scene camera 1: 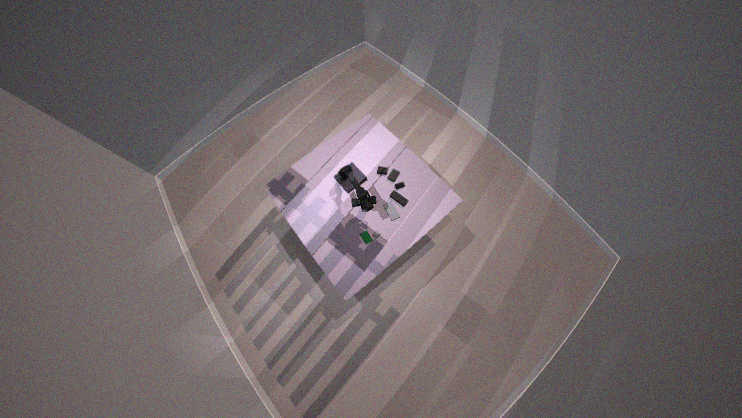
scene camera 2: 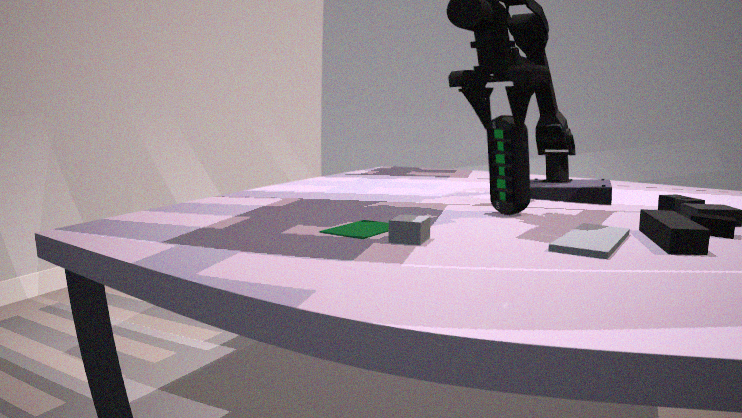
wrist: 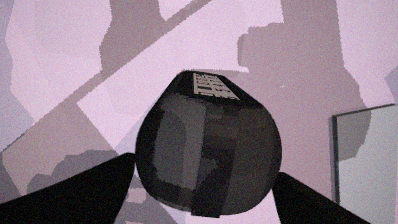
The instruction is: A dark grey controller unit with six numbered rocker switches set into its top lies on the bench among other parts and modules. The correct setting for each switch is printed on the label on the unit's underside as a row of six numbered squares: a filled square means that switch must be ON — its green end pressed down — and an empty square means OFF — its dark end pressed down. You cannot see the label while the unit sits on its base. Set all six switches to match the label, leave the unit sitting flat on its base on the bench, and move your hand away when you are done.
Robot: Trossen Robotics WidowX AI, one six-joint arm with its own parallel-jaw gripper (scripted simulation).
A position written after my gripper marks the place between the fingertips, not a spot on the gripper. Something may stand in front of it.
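Observation:
There is my gripper (scene camera 2: 503, 129), and the wrist view lets me see my gripper (wrist: 205, 171) as well. A flat green plate (scene camera 2: 363, 229) is here, though in the wrist view the plate is out of frame. I also see a light grey slab (scene camera 2: 600, 241). Then there is a grey cube (scene camera 2: 404, 229), and in the wrist view the cube is out of frame.

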